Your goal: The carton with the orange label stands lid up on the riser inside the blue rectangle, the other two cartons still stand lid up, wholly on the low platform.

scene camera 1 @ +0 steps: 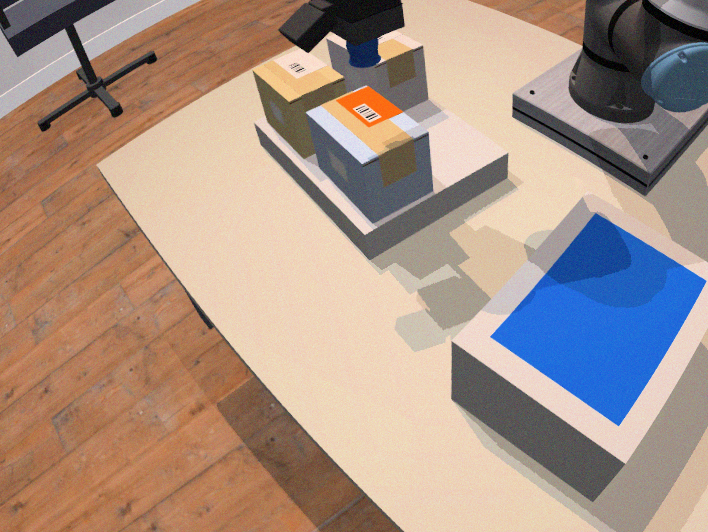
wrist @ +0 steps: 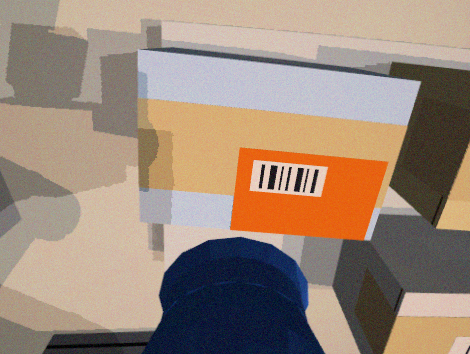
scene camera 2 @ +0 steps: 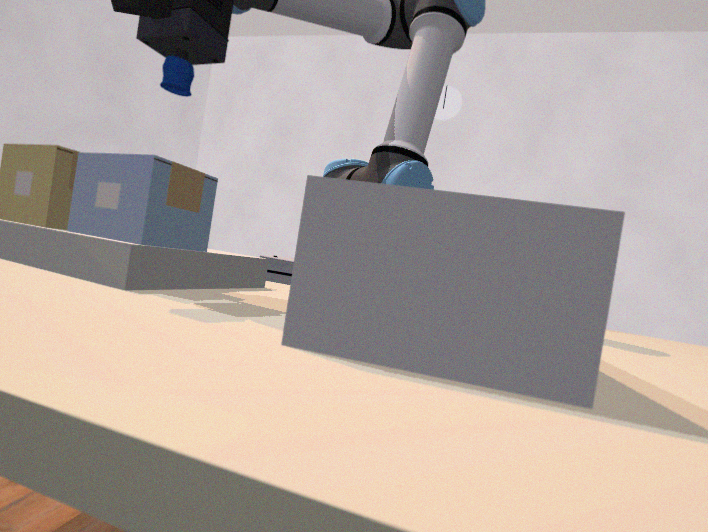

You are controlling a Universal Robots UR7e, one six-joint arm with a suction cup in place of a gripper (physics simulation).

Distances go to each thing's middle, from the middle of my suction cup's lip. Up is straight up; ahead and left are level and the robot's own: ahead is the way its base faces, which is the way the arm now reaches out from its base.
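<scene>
The carton with orange label (scene camera 2: pixel 143 199) is 2 cm to the right of my suction cup and 16 cm below it. Then there is the riser (scene camera 2: pixel 508 294), which I find 34 cm to the left of my suction cup, 4 cm behind it and 20 cm below it. The low platform (scene camera 2: pixel 127 266) is 5 cm behind my suction cup, 11 cm to the right of it and 23 cm below it.
</scene>
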